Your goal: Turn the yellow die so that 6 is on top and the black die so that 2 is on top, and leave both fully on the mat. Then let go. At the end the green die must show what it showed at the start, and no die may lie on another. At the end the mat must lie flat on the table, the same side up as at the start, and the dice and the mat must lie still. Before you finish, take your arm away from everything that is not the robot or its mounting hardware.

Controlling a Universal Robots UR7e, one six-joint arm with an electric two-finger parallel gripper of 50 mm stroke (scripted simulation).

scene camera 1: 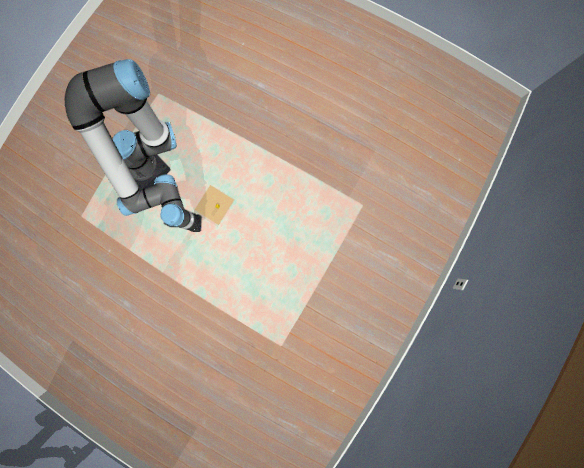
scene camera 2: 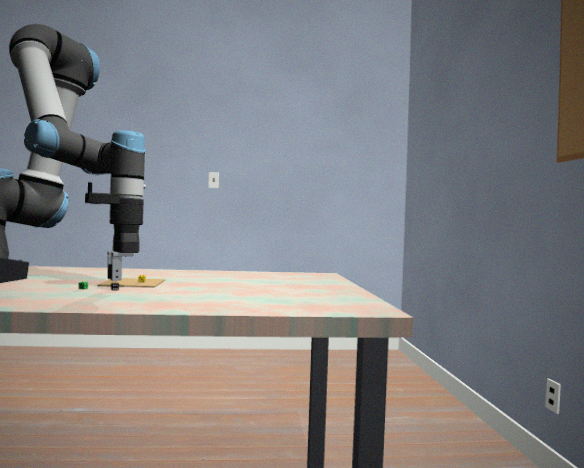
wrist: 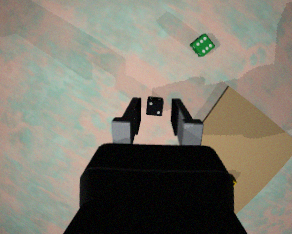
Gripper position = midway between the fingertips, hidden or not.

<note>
I see my gripper point(scene camera 2: 114, 279) and a mat point(scene camera 1: 206, 206).
My gripper also shows in the wrist view point(wrist: 156, 109).
</note>
